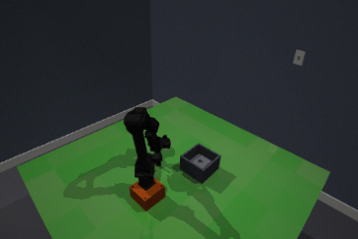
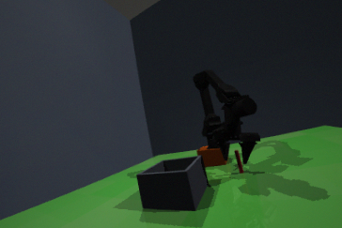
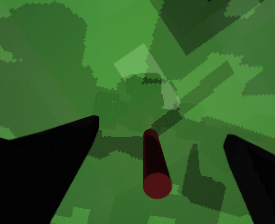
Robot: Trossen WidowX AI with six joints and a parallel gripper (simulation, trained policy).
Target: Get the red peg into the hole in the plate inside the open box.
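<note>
The red peg lies 1 cm behind my gripper tip and 1 cm to the left of it. Round my gripper tip: dark box: 14 cm ahead, 18 cm to the right, 2 cm below; grey plate: 14 cm ahead, 18 cm to the right.
</note>
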